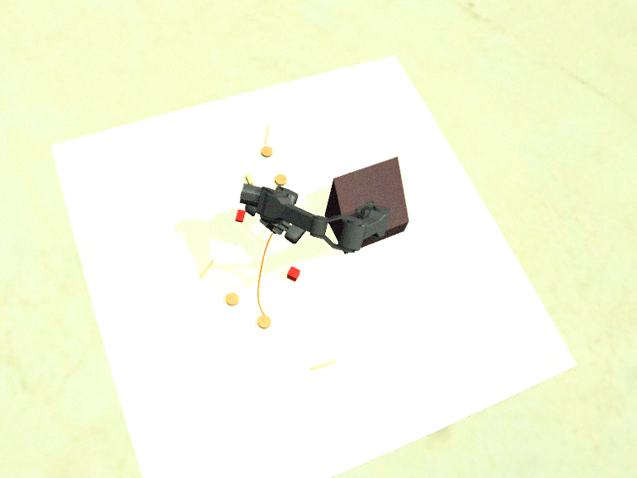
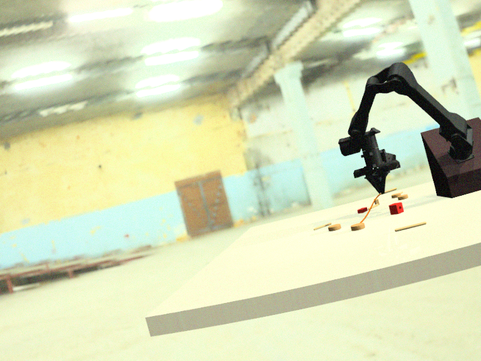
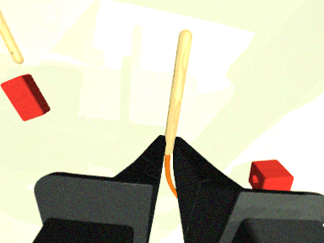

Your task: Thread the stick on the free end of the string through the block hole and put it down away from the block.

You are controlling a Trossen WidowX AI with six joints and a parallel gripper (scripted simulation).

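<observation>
Now: the thin wooden stick 1 cm behind my gripper tip and 1 cm to the right of it. From my gripper tip the other things lie so: red block 14 cm to the left, 4 cm below; small pale block 3 cm behind, 22 cm to the right, 5 cm below; round wooden button 15 cm ahead, 23 cm to the left, 5 cm below.
</observation>
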